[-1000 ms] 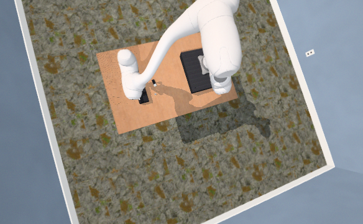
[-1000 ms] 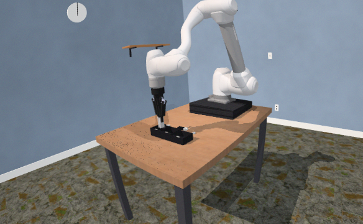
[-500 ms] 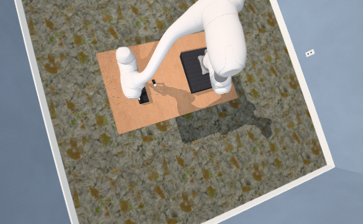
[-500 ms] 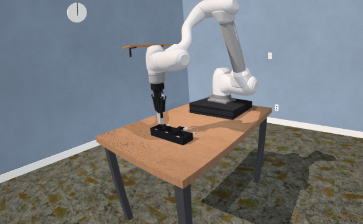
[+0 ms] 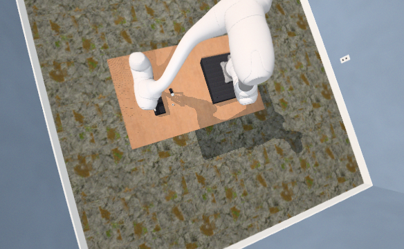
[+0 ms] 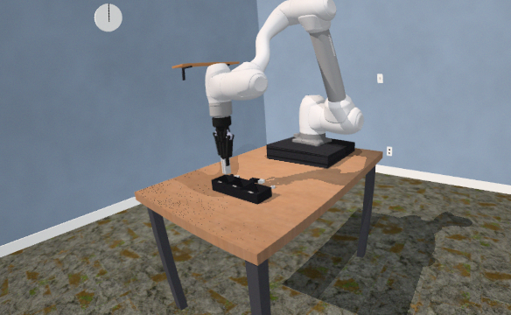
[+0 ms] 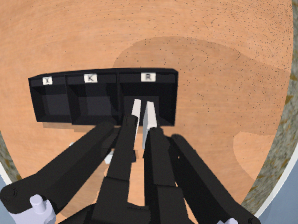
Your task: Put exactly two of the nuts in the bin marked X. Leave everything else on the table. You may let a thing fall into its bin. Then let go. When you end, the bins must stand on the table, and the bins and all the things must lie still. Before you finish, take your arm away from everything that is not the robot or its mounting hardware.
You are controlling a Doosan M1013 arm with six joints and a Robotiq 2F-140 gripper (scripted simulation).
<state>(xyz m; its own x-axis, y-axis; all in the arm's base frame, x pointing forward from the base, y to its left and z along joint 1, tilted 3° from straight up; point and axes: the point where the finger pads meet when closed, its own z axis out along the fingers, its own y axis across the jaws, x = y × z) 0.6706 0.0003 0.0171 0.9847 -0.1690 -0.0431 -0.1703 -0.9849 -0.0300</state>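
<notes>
Now: the black bin row 80 mm to the left of my hand and 80 mm below it. The rest, counted from my hand: white piece 120 mm behind, 100 mm below, 70 mm to the right; pale nut 150 mm to the left, 110 mm behind, 100 mm below.
</notes>
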